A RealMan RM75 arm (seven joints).
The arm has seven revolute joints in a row. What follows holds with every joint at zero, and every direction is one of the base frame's. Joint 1 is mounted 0.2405 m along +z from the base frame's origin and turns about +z. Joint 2 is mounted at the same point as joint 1 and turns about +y. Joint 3 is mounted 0.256 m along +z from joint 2 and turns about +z. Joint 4 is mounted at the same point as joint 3 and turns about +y. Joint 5 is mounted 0.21 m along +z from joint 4 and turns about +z. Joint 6 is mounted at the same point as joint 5 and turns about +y. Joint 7 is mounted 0.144 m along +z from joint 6 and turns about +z. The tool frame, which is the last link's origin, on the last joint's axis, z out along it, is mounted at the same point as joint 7; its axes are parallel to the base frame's.
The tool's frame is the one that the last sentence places.
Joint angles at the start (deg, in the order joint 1, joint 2, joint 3, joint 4, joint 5, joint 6, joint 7): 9.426 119.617 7.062 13.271 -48.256 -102.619 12.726
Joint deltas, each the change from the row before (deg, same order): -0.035 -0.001 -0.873 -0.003 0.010 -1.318 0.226; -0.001 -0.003 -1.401 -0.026 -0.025 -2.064 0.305; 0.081 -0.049 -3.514 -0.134 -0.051 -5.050 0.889; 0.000 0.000 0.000 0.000 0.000 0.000 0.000; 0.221 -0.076 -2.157 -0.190 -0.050 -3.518 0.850; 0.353 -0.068 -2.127 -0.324 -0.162 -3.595 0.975
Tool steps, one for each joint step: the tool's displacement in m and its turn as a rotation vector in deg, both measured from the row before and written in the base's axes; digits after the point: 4 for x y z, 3 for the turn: -0.0034 -0.0005 0.0005 0.073 -0.840 1.174; -0.0055 -0.0004 0.0007 0.049 -1.352 1.929; -0.0137 -0.0012 0.0015 0.084 -3.165 5.085; 0.0000 0.0000 0.0000 0.000 0.000 0.000; -0.0095 -0.0006 0.0016 0.308 -2.006 3.855; -0.0100 -0.0003 0.0016 0.283 -1.989 4.280
